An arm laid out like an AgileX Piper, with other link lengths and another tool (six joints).
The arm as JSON. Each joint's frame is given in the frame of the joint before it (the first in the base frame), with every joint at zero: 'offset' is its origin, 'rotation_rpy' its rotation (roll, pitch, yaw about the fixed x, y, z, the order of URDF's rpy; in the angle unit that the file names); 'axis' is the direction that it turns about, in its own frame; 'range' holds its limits. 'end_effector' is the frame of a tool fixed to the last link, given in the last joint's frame.
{
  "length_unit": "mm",
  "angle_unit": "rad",
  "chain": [
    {
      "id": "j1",
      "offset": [
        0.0,
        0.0,
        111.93
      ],
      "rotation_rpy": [
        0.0,
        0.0,
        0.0
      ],
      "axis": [
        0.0,
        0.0,
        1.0
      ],
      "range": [
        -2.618,
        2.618
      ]
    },
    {
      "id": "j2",
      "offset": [
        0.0,
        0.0,
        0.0
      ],
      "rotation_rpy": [
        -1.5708,
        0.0,
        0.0
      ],
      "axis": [
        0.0,
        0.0,
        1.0
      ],
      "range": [
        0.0,
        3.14
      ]
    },
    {
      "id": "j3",
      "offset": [
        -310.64,
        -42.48,
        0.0
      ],
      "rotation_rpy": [
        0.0,
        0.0,
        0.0
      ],
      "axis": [
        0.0,
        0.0,
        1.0
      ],
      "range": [
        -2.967,
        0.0
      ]
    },
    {
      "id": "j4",
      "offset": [
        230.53,
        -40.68,
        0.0
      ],
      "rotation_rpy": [
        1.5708,
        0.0,
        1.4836
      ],
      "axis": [
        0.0,
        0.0,
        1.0
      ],
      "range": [
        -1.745,
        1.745
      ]
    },
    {
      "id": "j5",
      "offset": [
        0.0,
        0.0,
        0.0
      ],
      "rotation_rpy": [
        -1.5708,
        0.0,
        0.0
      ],
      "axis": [
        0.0,
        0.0,
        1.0
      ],
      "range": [
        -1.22,
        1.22
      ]
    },
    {
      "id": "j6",
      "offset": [
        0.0,
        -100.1,
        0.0
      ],
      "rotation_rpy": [
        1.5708,
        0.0,
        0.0
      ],
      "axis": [
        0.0,
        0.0,
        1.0
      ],
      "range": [
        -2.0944,
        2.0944
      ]
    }
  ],
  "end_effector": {
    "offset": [
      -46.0,
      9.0,
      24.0
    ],
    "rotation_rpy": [
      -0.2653,
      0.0,
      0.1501
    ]
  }
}
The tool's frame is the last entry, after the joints.
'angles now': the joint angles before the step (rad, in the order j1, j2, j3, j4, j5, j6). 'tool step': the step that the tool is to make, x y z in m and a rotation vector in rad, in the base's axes. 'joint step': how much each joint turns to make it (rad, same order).
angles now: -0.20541, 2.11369, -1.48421, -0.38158, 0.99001, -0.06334
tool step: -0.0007, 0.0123, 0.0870, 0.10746, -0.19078, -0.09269
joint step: 0.00131, -0.15329, -0.08140, 0.16699, 0.07374, 0.00557
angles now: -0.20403, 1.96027, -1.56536, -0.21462, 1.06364, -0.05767
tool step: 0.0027, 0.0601, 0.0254, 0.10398, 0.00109, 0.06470
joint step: 0.11420, -0.03041, -0.06567, 0.11052, 0.11418, 0.00365
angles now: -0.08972, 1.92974, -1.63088, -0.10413, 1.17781, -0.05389
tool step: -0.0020, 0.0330, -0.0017, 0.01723, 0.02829, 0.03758
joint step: 0.07503, -0.00116, 0.00109, 0.01127, 0.03235, 0.03255
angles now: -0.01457, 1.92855, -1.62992, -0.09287, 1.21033, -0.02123
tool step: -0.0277, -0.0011, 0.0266, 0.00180, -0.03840, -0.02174
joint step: -0.00099, -0.11623, 0.07883, -0.00119, 0.00090, 0.02128
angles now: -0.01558, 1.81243, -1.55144, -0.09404, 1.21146, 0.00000
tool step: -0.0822, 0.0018, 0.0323, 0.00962, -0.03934, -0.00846
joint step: -0.00014, -0.28696, 0.24948, 0.00885, -0.00110, 0.00722
